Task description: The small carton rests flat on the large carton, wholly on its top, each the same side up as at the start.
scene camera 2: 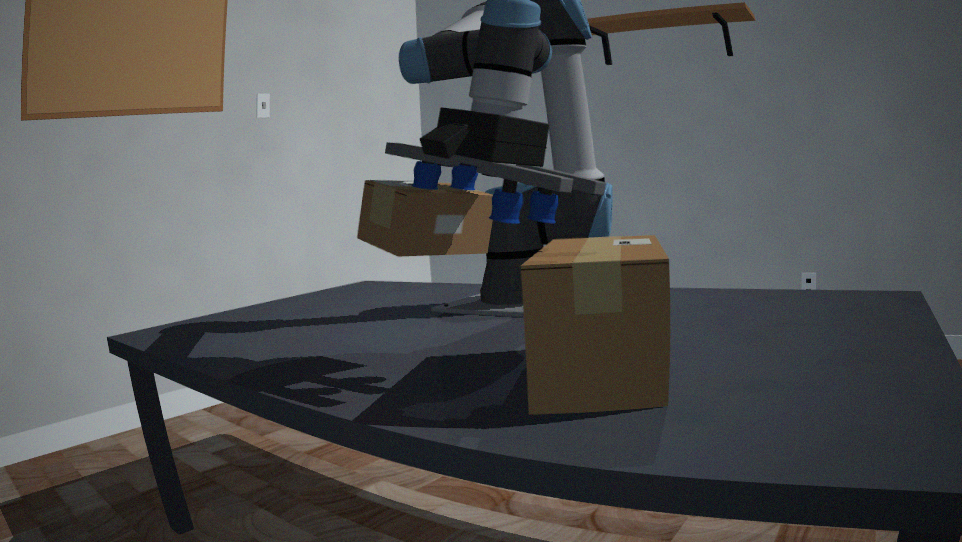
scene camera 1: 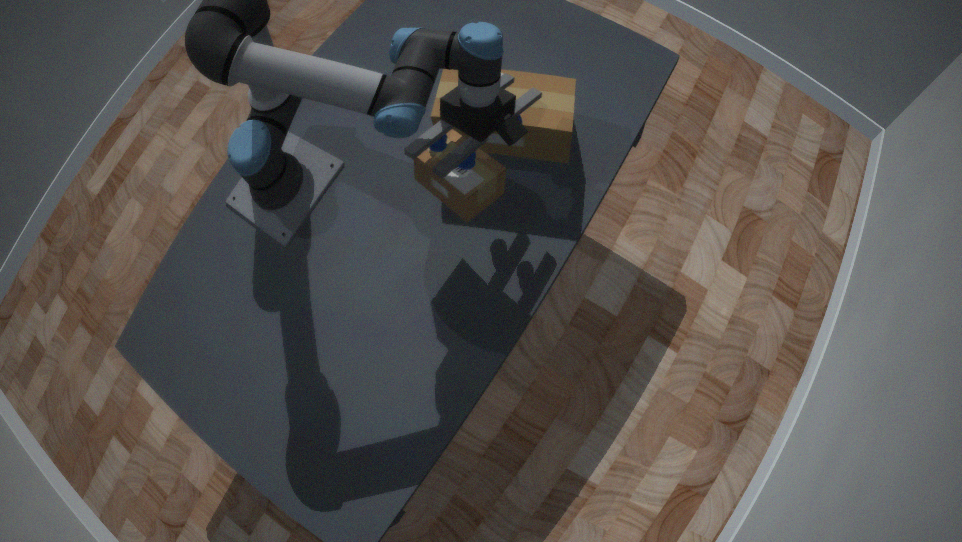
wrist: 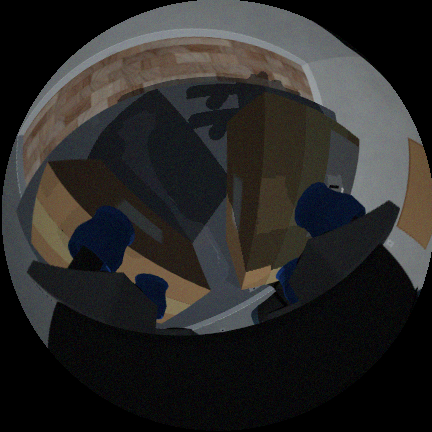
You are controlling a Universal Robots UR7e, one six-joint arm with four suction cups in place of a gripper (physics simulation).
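Seen in the pictures: hand, tool point: point(scene camera 2: 480, 207) point(wrist: 214, 251); arm's base, link origin: point(scene camera 2: 518, 297) point(scene camera 1: 277, 182).
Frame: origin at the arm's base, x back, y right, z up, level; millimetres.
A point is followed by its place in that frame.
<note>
The small carton point(scene camera 1: 483, 196) {y -181, x -521, z 205 mm} point(scene camera 2: 403, 216) {y -238, x -529, z 197 mm} point(wrist: 282, 150) {y -239, x -498, z 225 mm}, brown with tape and a white label, hangs in the air under one pair of my blue suction cups. My gripper point(scene camera 1: 475, 134) {y -277, x -433, z 199 mm} point(scene camera 2: 484, 191) {y -277, x -433, z 199 mm} point(wrist: 217, 255) {y -277, x -433, z 199 mm} is shut on its top face. The other pair of cups holds nothing and hangs on the large carton's side, above its top's height. The large carton point(scene camera 1: 552, 111) {y -450, x -502, z 145 mm} point(scene camera 2: 599, 350) {y -496, x -529, z 57 mm} point(wrist: 85, 177) {y -410, x -527, z 92 mm} stands on the table, tape and a label on top. The small carton is off to its side, with a gap between them in the wrist view. My gripper hides part of the large carton's top in scene camera 1.
The dark table point(scene camera 1: 376, 269) {y 17, x -365, z -10 mm} point(scene camera 2: 794, 403) {y -708, x -460, z -9 mm} bears the large carton and the arm's base plate point(scene camera 1: 316, 181) {y -61, x -98, z -1 mm}. The arm's links reach from the base over the table. A wall shelf point(scene camera 2: 673, 18) and a brown board point(scene camera 2: 124, 53) are on the walls behind.
</note>
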